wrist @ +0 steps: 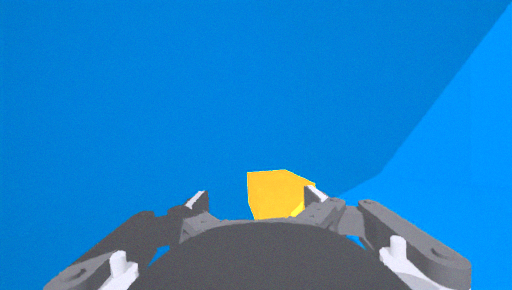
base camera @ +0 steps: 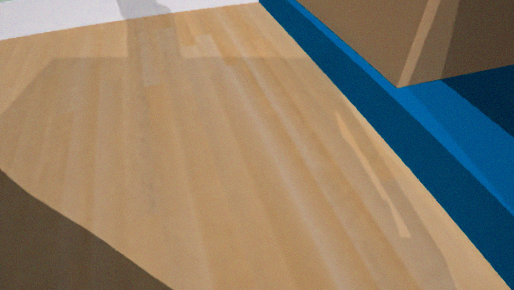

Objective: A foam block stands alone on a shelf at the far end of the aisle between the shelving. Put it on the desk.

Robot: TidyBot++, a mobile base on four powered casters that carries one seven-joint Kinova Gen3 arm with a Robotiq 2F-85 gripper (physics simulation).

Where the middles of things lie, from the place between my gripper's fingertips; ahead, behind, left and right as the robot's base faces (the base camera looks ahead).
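Yellow foam block (wrist: 278, 193): 2 cm below my hand, 4 cm ahead of it and 5 cm to the left of it.
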